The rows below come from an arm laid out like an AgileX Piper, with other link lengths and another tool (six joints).
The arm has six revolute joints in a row. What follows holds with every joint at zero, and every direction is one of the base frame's. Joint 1 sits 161.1 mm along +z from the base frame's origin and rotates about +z. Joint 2 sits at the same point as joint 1 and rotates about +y. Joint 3 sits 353 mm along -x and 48.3 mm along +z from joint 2 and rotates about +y. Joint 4 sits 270.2 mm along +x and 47.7 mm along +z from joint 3 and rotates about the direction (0.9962, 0, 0.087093). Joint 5 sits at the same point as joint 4 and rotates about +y. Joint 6 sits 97.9 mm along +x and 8.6 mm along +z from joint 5 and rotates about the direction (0.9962, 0, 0.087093). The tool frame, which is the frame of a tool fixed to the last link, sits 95 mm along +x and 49 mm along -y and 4.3 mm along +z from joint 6; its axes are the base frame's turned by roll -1.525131, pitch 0.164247 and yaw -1.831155 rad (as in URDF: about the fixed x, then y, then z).
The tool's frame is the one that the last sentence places.
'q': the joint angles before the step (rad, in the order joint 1, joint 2, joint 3, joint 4, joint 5, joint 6). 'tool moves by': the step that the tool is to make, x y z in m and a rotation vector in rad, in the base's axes. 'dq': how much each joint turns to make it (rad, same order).
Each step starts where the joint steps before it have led.
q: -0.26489 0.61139 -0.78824 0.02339 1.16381 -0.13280
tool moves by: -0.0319 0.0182 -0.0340 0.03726 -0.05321 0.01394
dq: -0.00022 -0.17324 0.12842 0.05157 0.00319 0.00073
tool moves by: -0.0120 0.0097 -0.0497 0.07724 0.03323 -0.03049
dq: -0.00023 -0.06897 0.14658 0.03572 -0.02948 0.04835
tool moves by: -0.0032 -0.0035 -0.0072 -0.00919 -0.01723 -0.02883
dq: 0.00080 -0.02720 0.03144 -0.02314 -0.02592 0.02819
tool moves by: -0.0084 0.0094 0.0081 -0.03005 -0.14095 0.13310
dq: 0.13465 -0.14614 0.00155 -0.00253 0.00053 0.00085
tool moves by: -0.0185 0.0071 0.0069 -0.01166 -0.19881 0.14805
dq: 0.14736 -0.21049 -0.00081 0.00022 0.01239 -0.00023
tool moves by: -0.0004 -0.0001 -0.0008 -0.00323 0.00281 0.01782
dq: 0.01966 -0.00325 -0.00012 -0.00379 0.00627 0.00035
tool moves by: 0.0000 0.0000 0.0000 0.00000 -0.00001 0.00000
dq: 0.00000 -0.00001 0.00000 0.00000 -0.00001 0.00000
